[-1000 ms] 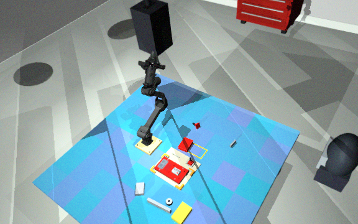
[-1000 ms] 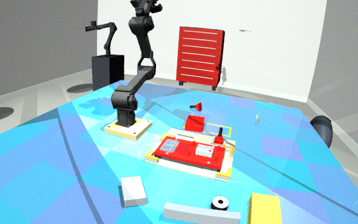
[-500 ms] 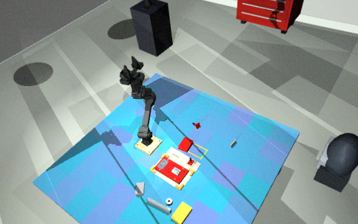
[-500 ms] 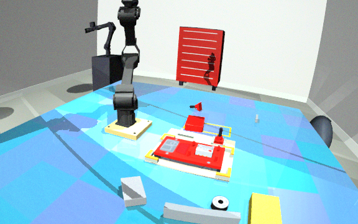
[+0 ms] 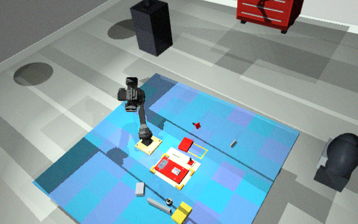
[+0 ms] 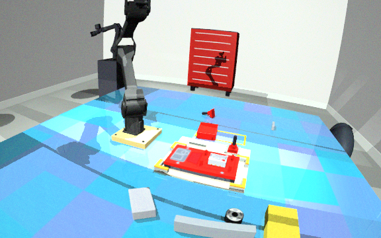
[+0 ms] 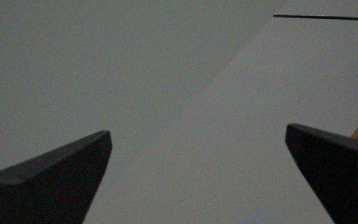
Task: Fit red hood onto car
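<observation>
Now: the red hood 63 cm below my gripper tip, 24 cm to the left of it and 12 cm ahead of it. Also, from my gripper tip: engine block: 62 cm below, 21 cm ahead, 4 cm to the left; black wheel: 64 cm below, 29 cm ahead, 14 cm to the right; yellow block: 63 cm below, 40 cm ahead, 15 cm to the right.
</observation>
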